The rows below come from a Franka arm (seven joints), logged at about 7 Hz.
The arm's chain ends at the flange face. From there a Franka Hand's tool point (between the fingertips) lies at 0.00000 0.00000 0.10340 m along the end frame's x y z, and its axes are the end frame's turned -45 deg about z.
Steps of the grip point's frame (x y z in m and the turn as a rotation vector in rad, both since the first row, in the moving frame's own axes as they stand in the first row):
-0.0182, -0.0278, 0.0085, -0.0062, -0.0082, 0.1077
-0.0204, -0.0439, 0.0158, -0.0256, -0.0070, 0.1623
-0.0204, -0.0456, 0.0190, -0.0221, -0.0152, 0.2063
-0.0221, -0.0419, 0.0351, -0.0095, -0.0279, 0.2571
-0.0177, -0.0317, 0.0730, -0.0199, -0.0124, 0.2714
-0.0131, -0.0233, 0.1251, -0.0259, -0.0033, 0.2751
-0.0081, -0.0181, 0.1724, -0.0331, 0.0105, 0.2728
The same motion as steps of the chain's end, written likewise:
-0.0323, -0.0078, 0.0085, -0.0102, -0.0014, 0.1077
-0.0466, -0.0191, 0.0158, -0.0231, 0.0132, 0.1623
-0.0469, -0.0206, 0.0190, -0.0264, 0.0049, 0.2063
-0.0436, -0.0165, 0.0351, -0.0264, -0.0130, 0.2571
-0.0352, -0.0123, 0.0730, -0.0228, 0.0053, 0.2714
-0.0271, -0.0095, 0.1251, -0.0206, 0.0160, 0.2751
-0.0215, -0.0091, 0.1725, -0.0160, 0.0308, 0.2728

